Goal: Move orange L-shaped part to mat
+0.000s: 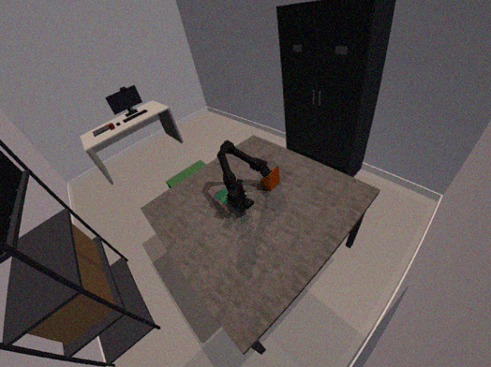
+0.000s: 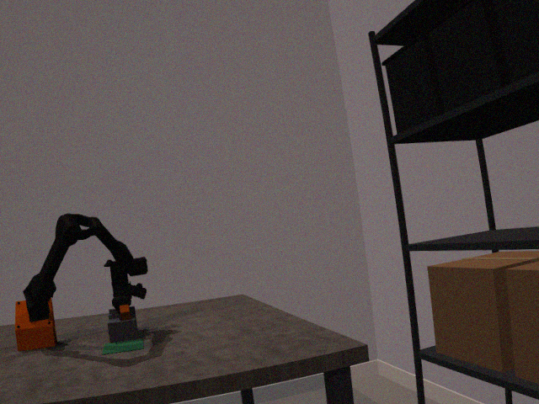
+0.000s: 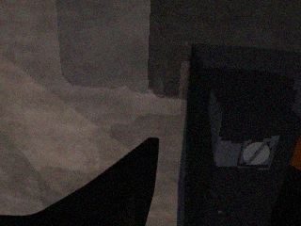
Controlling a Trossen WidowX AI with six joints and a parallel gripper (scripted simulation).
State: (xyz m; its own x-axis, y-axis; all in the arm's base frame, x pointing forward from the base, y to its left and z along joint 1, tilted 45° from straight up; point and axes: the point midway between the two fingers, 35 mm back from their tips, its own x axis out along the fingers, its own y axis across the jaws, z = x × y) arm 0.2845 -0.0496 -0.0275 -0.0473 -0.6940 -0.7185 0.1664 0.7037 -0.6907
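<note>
My gripper tip is 50 mm to the left of the orange L-shaped part, 20 mm past it and 10 mm below it. The rest, counted from my gripper tip: green mat 220 mm to the right, 50 mm below, 40 mm behind.
</note>
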